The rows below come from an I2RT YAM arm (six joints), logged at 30 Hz.
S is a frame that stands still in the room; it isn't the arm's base.
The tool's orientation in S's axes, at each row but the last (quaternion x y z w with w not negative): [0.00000, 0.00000, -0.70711, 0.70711]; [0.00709, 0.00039, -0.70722, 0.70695]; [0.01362, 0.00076, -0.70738, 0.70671]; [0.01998, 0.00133, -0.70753, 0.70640]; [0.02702, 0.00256, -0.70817, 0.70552]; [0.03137, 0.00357, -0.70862, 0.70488]
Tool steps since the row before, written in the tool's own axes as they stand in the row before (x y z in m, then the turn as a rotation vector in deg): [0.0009, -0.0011, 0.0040, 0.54, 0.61, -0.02]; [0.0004, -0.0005, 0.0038, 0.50, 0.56, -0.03]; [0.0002, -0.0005, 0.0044, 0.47, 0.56, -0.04]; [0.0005, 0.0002, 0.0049, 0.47, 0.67, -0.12]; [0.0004, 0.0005, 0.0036, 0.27, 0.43, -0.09]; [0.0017, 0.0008, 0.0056, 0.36, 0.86, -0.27]
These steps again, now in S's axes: [-0.0011, -0.0009, 0.0040, 0.61, -0.54, -0.02]; [-0.0005, -0.0004, 0.0038, 0.56, -0.50, -0.03]; [-0.0006, -0.0003, 0.0044, 0.56, -0.47, -0.04]; [0.0001, -0.0006, 0.0049, 0.67, -0.47, -0.12]; [0.0004, -0.0006, 0.0036, 0.43, -0.27, -0.09]; [0.0006, -0.0020, 0.0055, 0.87, -0.35, -0.25]
